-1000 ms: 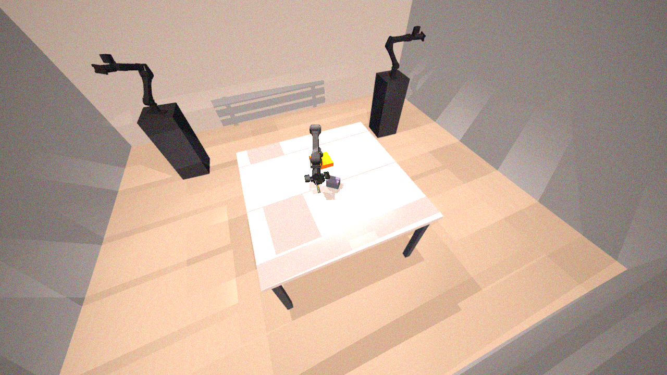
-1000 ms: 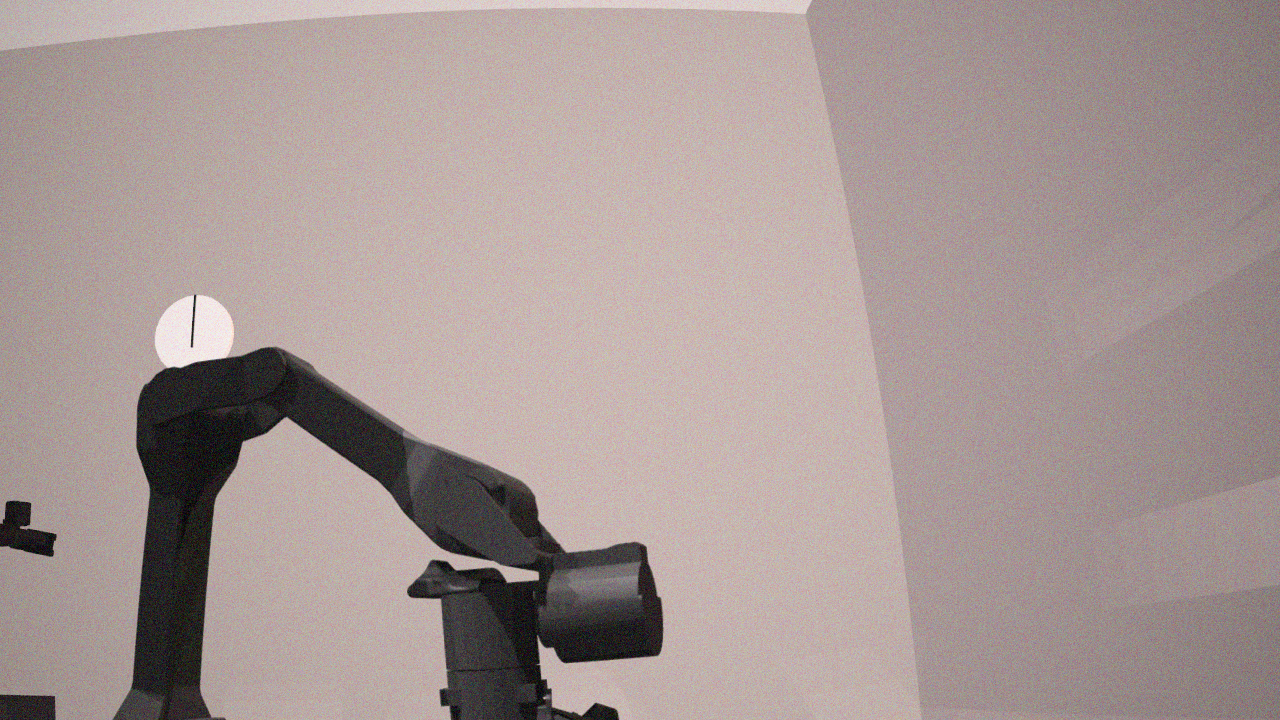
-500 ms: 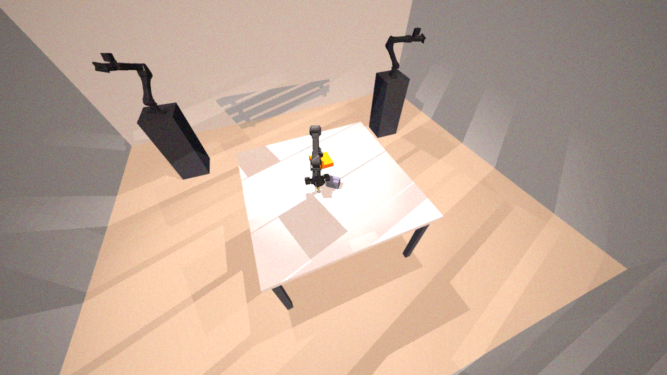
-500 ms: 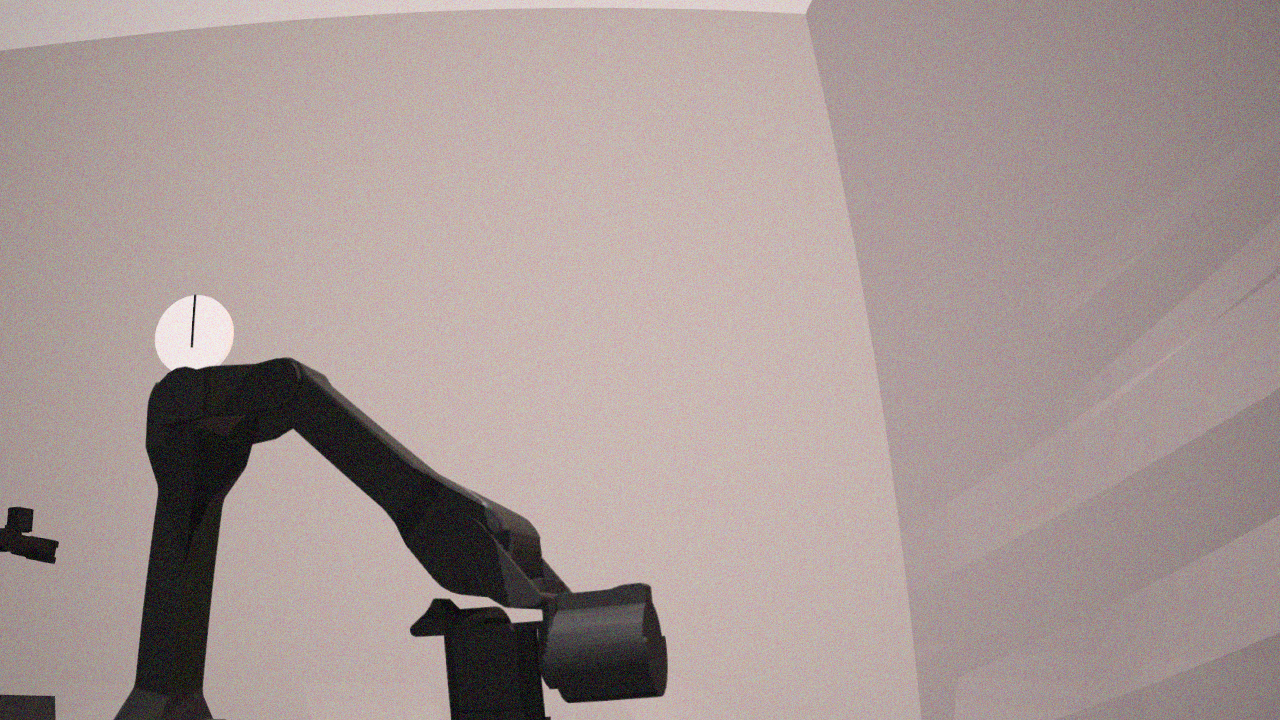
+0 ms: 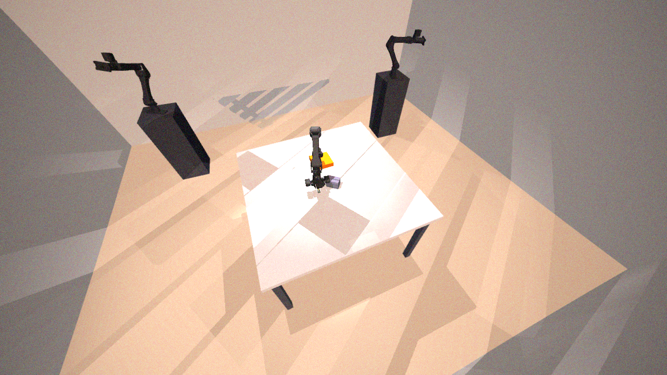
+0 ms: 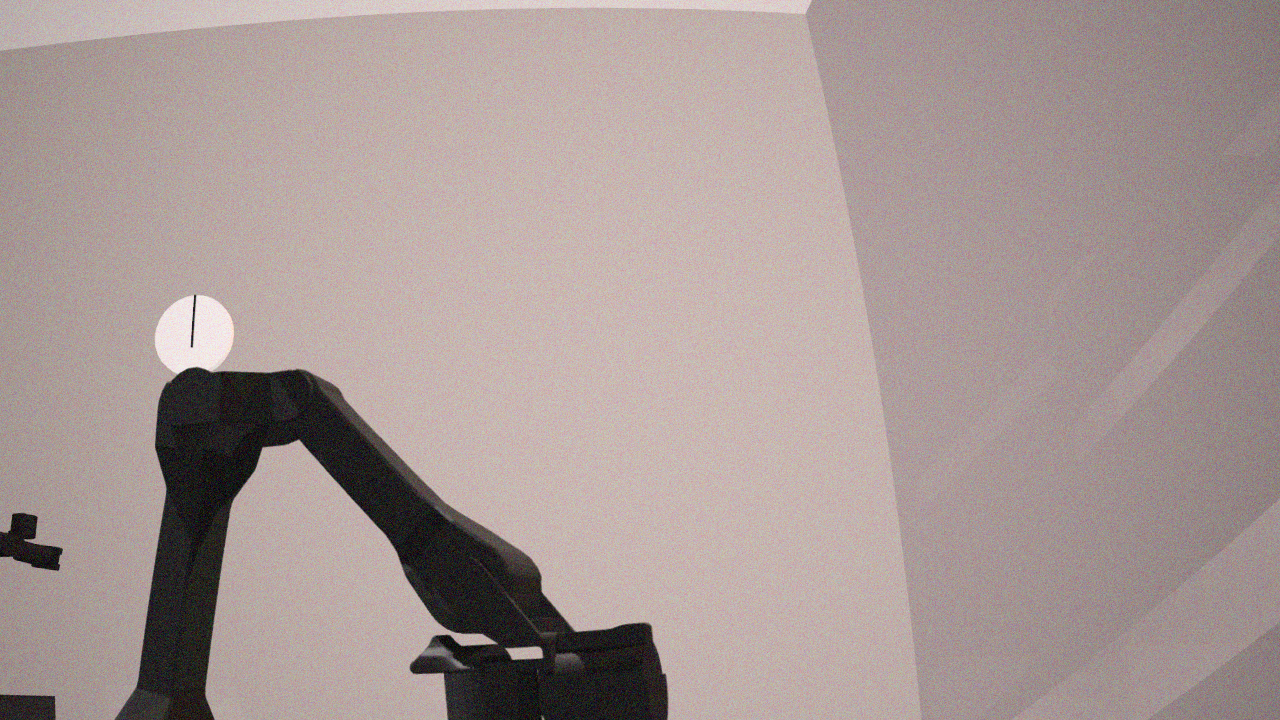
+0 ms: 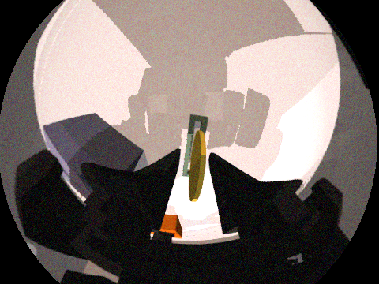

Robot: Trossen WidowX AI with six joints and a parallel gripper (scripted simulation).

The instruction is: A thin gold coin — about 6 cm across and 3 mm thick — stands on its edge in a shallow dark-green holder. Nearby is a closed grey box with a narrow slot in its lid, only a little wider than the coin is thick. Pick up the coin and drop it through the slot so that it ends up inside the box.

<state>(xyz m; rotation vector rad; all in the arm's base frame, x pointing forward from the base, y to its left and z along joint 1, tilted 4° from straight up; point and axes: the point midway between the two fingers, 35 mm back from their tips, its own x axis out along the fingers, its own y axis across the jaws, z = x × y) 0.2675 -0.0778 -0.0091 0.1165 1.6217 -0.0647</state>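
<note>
The gold coin is 20 mm above my gripper tip.
</note>
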